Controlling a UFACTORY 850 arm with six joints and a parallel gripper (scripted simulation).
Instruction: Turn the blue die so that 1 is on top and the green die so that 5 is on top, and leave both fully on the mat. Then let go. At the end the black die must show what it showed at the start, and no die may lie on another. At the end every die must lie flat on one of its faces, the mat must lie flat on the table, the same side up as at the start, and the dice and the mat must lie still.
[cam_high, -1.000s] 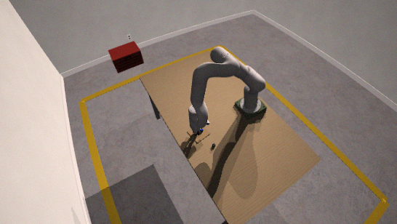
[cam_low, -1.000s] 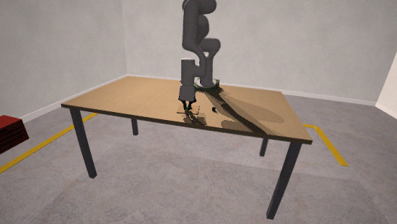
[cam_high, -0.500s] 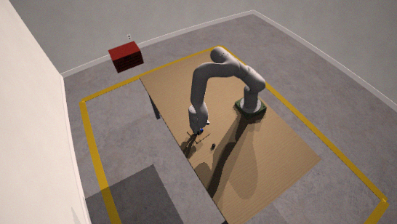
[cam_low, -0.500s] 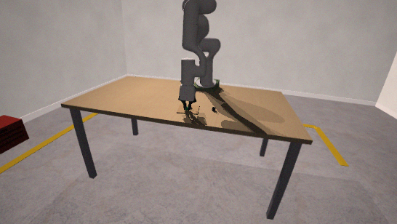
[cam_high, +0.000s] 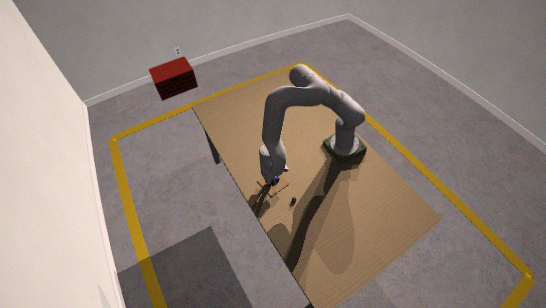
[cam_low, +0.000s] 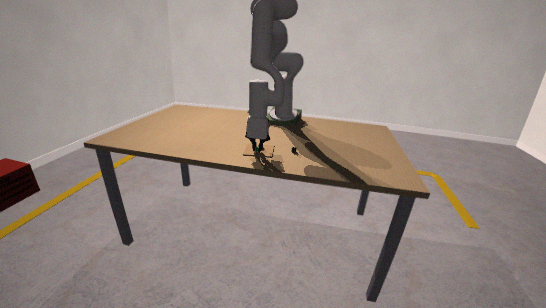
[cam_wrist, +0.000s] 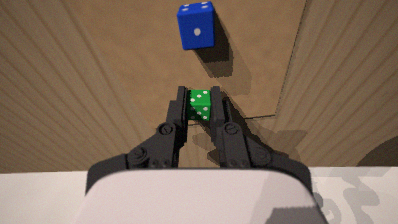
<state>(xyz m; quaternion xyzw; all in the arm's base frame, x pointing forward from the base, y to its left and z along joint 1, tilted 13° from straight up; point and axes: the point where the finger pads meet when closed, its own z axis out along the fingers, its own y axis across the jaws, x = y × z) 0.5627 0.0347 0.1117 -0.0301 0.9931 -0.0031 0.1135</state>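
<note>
Right now the green die is 1 cm below my hand. Round my hand: mat (3 cm below, 3 cm behind); then black die (16 cm to the left, 9 cm behind, 2 cm below); then blue die (6 cm behind, 2 cm below).
</note>
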